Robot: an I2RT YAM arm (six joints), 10 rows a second.
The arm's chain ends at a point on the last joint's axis. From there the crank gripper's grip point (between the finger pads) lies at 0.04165 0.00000 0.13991 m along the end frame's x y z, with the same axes.
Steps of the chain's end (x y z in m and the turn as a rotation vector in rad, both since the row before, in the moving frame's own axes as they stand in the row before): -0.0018, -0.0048, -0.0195, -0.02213, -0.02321, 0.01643; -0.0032, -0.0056, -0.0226, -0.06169, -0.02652, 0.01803; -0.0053, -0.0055, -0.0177, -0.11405, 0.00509, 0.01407; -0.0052, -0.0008, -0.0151, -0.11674, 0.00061, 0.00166; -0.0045, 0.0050, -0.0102, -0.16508, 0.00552, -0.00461; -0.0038, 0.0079, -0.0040, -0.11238, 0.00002, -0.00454; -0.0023, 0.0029, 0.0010, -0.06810, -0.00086, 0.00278; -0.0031, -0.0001, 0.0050, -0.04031, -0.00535, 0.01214; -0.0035, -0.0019, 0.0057, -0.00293, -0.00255, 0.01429; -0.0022, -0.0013, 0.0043, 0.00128, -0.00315, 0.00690
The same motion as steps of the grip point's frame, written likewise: -0.0051, -0.0010, -0.0186, -0.02213, -0.02321, 0.01643; -0.0070, 0.0038, -0.0218, -0.06169, -0.02652, 0.01803; -0.0047, 0.0110, -0.0189, -0.11405, 0.00509, 0.01407; -0.0051, 0.0156, -0.0161, -0.11674, 0.00061, 0.00166; -0.0037, 0.0278, -0.0123, -0.16508, 0.00552, -0.00461; -0.0038, 0.0234, -0.0049, -0.11238, 0.00002, -0.00454; -0.0024, 0.0125, 0.0007, -0.06810, -0.00086, 0.00278; -0.0039, 0.0060, 0.0051, -0.04031, -0.00535, 0.01214; -0.0039, -0.0009, 0.0058, -0.00293, -0.00255, 0.01429; -0.0026, -0.0012, 0.0044, 0.00128, -0.00315, 0.00690
